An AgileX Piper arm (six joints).
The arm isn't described. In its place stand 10 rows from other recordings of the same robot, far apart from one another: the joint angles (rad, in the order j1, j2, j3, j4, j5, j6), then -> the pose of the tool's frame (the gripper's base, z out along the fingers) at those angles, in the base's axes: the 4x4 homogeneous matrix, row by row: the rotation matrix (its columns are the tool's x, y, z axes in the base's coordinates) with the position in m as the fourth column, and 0 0 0 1 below.
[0.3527 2.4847 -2.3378 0.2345 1.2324 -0.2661] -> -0.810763, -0.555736, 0.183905, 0.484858; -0.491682, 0.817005, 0.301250, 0.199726; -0.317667, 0.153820, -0.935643, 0.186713; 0, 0, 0, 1
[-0.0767 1.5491 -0.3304 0.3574 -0.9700 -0.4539] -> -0.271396, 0.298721, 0.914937, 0.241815; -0.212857, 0.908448, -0.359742, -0.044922; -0.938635, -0.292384, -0.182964, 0.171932; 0, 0, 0, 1
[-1.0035 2.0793 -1.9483 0.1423 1.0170 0.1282] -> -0.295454, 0.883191, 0.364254, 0.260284; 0.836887, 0.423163, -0.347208, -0.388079; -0.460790, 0.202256, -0.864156, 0.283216; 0, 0, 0, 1
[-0.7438 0.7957 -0.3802 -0.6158 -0.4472 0.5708] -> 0.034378, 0.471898, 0.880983, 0.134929; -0.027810, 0.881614, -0.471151, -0.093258; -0.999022, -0.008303, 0.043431, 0.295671; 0, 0, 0, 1
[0.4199 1.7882 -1.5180 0.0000 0.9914 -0.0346] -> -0.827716, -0.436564, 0.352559, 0.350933; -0.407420, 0.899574, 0.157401, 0.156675; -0.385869, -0.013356, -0.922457, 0.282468; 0, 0, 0, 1
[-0.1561 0.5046 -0.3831 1.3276 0.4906 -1.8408] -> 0.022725, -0.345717, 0.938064, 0.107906; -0.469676, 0.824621, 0.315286, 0.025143; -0.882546, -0.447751, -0.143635, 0.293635; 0, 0, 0, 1
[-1.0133 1.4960 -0.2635 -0.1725 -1.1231 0.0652] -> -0.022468, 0.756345, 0.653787, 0.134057; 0.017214, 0.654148, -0.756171, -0.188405; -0.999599, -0.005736, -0.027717, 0.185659; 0, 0, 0, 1
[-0.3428 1.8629 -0.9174 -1.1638 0.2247 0.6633] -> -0.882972, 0.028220, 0.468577, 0.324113; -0.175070, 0.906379, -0.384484, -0.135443; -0.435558, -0.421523, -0.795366, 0.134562; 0, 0, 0, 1
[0.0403 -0.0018 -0.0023 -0.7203 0.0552 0.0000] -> 0.040006, 0.029811, 0.998755, 0.056145; -0.657528, 0.753421, 0.003850, -0.001050; -0.752368, -0.656863, 0.049743, 0.210390; 0, 0, 0, 1
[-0.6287 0.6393 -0.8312 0.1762 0.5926 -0.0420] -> -0.189296, 0.532452, 0.825022, 0.100472; 0.266149, 0.836583, -0.478847, -0.062040; -0.945162, 0.128935, -0.300073, 0.385388; 0, 0, 0, 1
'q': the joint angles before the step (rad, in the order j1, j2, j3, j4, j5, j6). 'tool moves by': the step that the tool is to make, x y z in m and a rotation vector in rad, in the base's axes. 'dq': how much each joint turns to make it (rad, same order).
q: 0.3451, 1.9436, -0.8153, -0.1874, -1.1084, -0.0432
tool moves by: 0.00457, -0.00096, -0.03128, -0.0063, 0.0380, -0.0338
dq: 0.0021, 0.0986, -0.0021, 0.0444, -0.0561, -0.0220
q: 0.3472, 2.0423, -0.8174, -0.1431, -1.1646, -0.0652
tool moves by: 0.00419, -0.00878, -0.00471, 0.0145, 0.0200, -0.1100
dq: 0.0011, 0.0125, 0.0000, 0.1214, 0.0036, -0.0296
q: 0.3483, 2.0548, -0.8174, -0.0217, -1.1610, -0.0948
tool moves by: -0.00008, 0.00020, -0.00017, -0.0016, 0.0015, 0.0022
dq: 0.0000, 0.0000, 0.0000, -0.0024, 0.0020, 0.0000
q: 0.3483, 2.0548, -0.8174, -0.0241, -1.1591, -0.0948
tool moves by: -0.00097, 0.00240, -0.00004, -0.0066, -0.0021, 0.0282
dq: 0.0001, 0.0000, 0.0000, -0.0308, 0.0001, 0.0057
